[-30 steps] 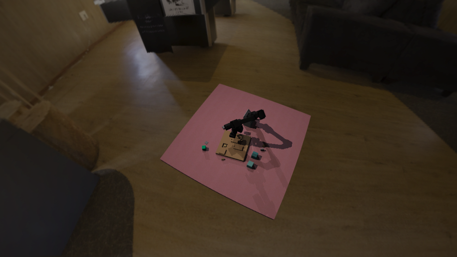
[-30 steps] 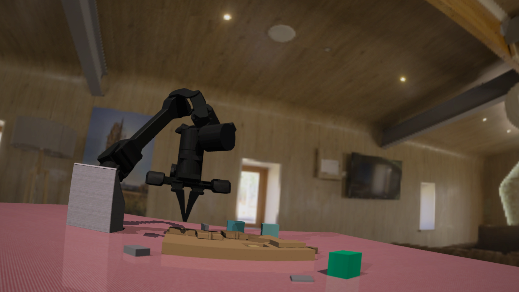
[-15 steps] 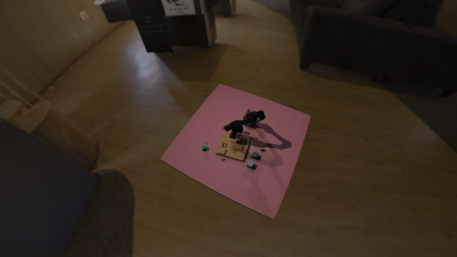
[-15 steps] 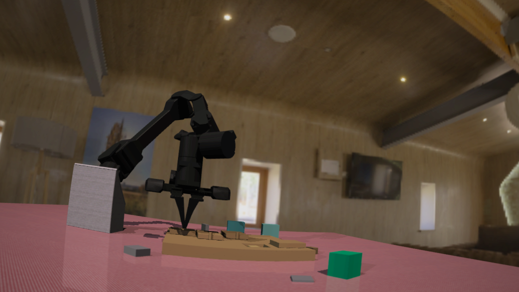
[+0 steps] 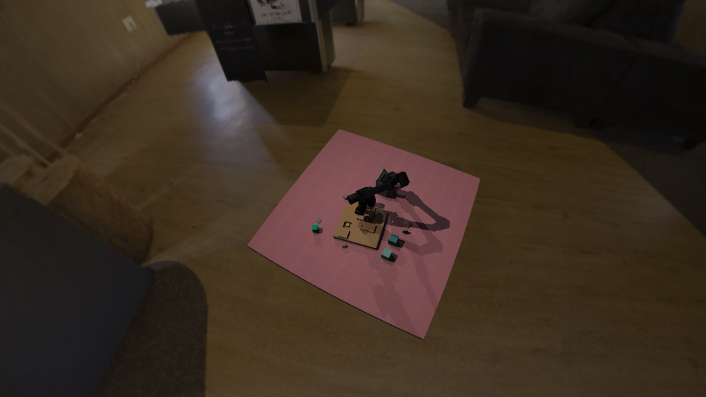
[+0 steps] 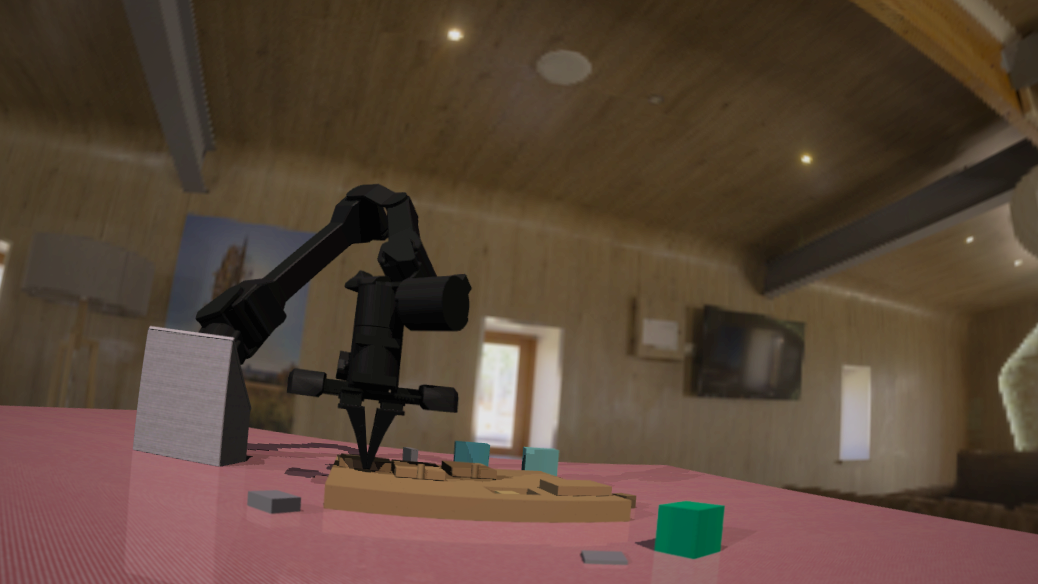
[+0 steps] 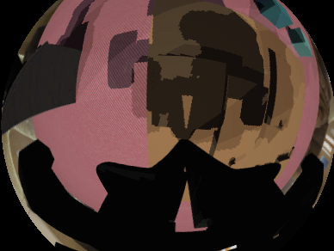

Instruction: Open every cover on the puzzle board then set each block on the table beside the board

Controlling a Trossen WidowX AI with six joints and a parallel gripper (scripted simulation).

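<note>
Right now my gripper tip is 110 mm short of the puzzle board, 30 mm to the right of it and 10 mm above it. The rest, counted from my gripper tip: dark teal block (290 mm to the left, 110 mm ahead); grey piece (330 mm to the left, 10 mm below, 10 mm ahead); orange piece (320 mm to the left, 50 mm behind, 20 mm below).
</note>
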